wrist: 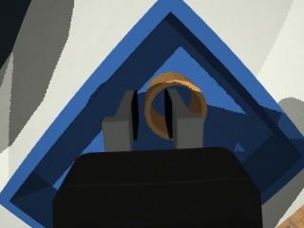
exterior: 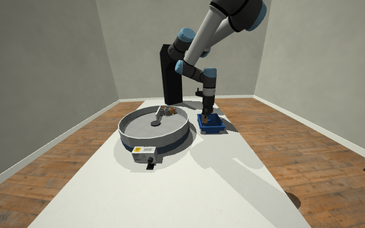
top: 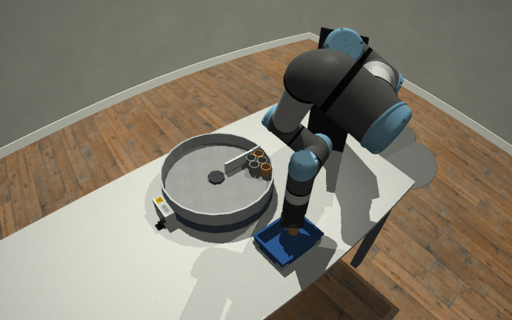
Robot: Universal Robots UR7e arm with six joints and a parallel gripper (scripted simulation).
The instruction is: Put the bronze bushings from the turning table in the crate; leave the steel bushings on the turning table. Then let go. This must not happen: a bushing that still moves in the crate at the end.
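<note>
Right now the blue crate is 40 mm to the left of my hand, 20 mm below it and 20 mm ahead of it. Round my hand: round turning table 260 mm to the right, 200 mm ahead, 10 mm above.
</note>
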